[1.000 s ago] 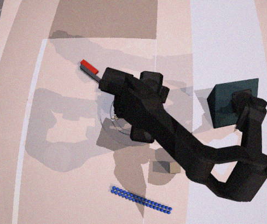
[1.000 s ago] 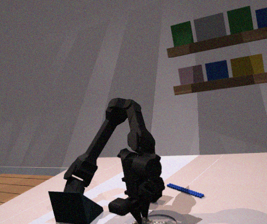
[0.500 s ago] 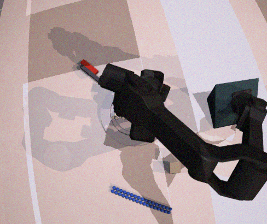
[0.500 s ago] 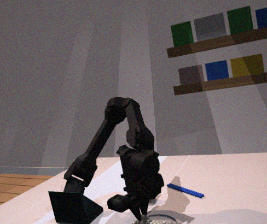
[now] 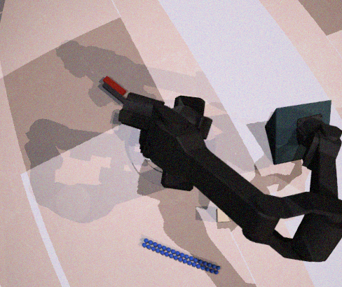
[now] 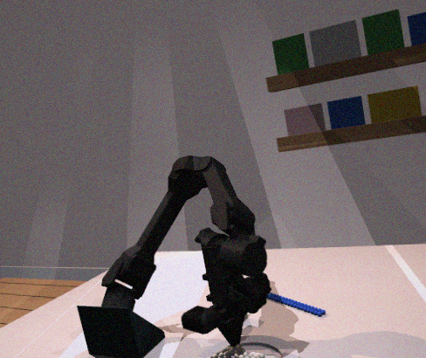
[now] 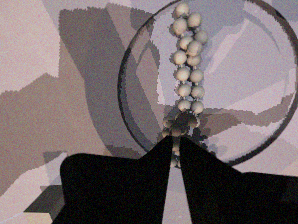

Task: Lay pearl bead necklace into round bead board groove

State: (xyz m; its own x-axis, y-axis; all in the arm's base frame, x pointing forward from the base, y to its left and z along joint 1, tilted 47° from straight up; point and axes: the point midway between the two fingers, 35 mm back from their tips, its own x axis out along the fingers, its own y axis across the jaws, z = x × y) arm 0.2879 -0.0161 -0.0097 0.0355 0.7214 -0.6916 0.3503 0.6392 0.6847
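Now: the round bead board 3 cm to the right of my gripper tip, 2 cm below it and 2 cm ahead of it. Round my gripper tip: small beige cube (15 cm to the left, 5 cm behind, 1 cm below); then grey block (20 cm to the right, 13 cm ahead, 2 cm below).
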